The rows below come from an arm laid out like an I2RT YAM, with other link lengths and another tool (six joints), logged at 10 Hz.
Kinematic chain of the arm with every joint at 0, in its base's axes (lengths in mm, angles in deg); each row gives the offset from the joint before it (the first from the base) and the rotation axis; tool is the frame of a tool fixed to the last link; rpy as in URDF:
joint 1: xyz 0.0 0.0 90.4 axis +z
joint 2: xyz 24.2 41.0 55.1 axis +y
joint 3: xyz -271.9 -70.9 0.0 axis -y
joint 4: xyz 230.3 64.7 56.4 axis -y
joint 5: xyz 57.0 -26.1 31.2 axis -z
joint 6: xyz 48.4 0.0 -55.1 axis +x
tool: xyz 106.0 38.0 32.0 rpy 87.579 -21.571 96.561
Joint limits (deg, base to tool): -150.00..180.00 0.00..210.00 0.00..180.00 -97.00..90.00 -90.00..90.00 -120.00..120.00
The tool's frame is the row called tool.
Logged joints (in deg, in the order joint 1, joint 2, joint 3, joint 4, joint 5, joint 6), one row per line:
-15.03 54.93 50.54 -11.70 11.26 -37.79
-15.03 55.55 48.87 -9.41 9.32 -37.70
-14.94 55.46 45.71 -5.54 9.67 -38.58
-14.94 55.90 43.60 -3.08 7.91 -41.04
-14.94 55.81 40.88 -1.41 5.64 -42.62
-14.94 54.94 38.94 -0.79 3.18 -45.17
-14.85 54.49 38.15 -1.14 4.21 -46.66
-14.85 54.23 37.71 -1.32 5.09 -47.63
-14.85 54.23 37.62 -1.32 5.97 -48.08
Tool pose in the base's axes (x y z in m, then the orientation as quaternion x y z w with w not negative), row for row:
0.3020 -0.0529 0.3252 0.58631 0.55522 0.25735 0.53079
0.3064 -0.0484 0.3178 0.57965 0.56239 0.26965 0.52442
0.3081 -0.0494 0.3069 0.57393 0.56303 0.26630 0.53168
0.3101 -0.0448 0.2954 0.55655 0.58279 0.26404 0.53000
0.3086 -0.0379 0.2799 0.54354 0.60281 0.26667 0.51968
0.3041 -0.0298 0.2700 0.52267 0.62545 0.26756 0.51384
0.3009 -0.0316 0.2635 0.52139 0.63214 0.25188 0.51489
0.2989 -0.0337 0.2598 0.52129 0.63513 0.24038 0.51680
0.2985 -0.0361 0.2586 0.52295 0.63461 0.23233 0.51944
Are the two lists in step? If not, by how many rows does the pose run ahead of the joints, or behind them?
They are in step.
